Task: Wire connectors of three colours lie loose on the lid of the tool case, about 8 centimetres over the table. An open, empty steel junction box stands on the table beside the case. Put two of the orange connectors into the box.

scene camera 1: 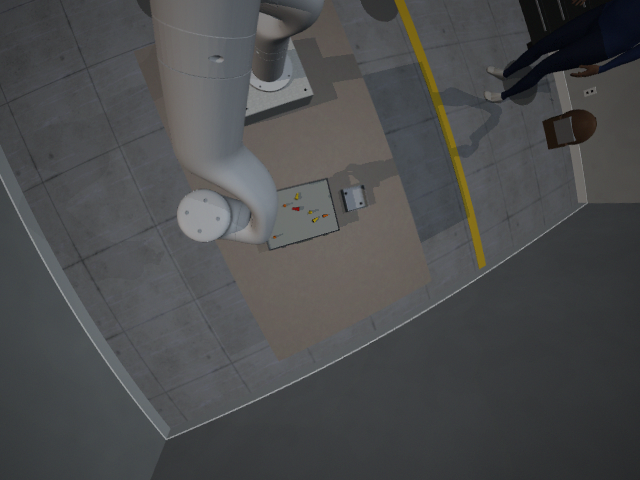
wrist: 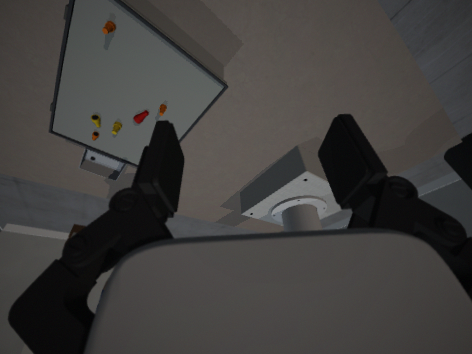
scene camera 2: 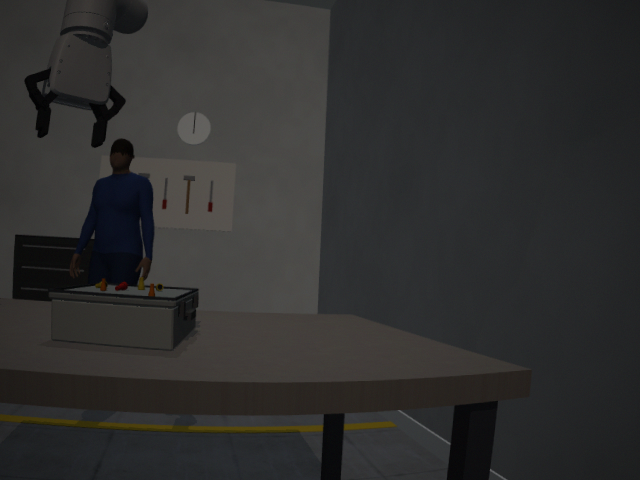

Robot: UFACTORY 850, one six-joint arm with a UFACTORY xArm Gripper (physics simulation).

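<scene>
On the lid of the pale tool case (scene camera 1: 294, 227) (scene camera 2: 113, 320) (wrist: 150, 65) lie three orange connectors: one alone (scene camera 1: 275, 236) (scene camera 2: 151, 290) (wrist: 109, 27), one near the red connector (scene camera 1: 285, 205) (scene camera 2: 103, 284) (wrist: 163, 109), and one near the box-side edge (scene camera 1: 325, 215) (wrist: 95, 135). The open steel junction box (scene camera 1: 354, 198) (wrist: 100, 164) stands beside the case, partly hidden in the wrist view; no connector shows in it. My gripper (scene camera 2: 70, 135) (wrist: 252, 137) is open and empty, high above the case. The arm hides it in scene camera 1.
A red connector (scene camera 1: 296, 208) (scene camera 2: 121, 285) (wrist: 141, 117) and yellow connectors (scene camera 1: 315, 220) (scene camera 2: 141, 283) (wrist: 117, 128) lie among the orange ones. The arm's base plate (scene camera 1: 279, 103) (wrist: 260, 205) stands on the table (scene camera 1: 351, 289) (scene camera 2: 289, 346). A person (scene camera 2: 121, 217) stands beyond it.
</scene>
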